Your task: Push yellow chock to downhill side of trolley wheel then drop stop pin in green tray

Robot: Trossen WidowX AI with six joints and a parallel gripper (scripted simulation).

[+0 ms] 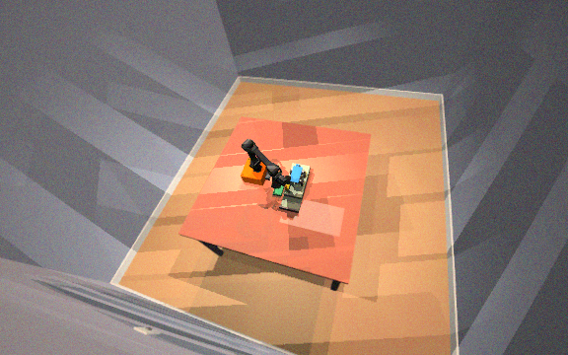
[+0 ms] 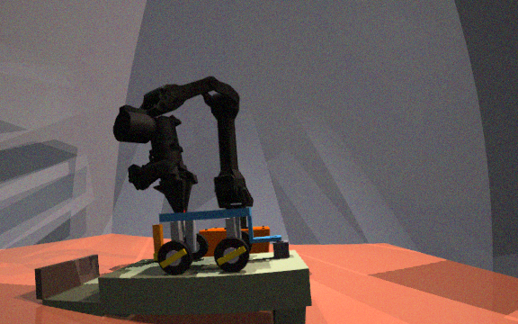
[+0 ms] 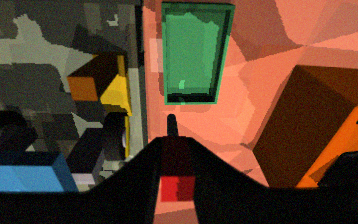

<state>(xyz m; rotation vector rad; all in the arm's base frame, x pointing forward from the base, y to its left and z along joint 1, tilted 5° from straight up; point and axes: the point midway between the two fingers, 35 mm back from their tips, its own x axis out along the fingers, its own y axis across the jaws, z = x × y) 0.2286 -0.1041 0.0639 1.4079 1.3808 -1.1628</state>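
Right now the green tray is 3 cm behind my gripper tip, 1 cm to the right of it and 14 cm below it. The rest, counted from my gripper tip: stop pin right at my gripper tip; then yellow chock 5 cm ahead, 1 cm to the right, 5 cm below; then blue trolley 11 cm ahead, 7 cm to the left, 2 cm below.
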